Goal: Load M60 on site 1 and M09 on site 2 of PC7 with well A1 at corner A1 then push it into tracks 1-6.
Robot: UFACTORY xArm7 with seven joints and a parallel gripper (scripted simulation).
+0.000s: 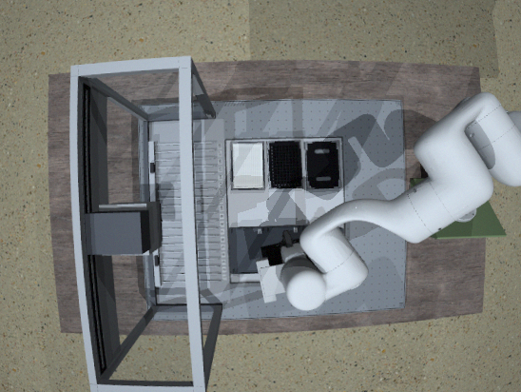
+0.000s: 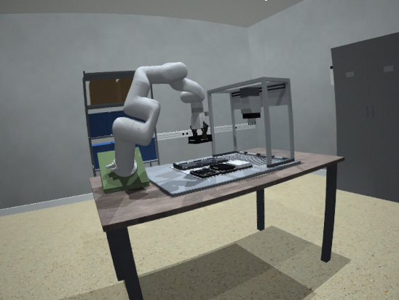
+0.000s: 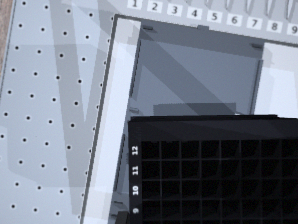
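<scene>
Right now the black deep-well block M09 is 10 mm below my hand. Round my hand: pale 384-well plate M60: 70 mm ahead, 250 mm to the right, 150 mm below; dark plate carrier PC7: 10 mm behind, 150 mm below; nest S3: 70 mm ahead, 250 mm to the right, 160 mm below.
</scene>
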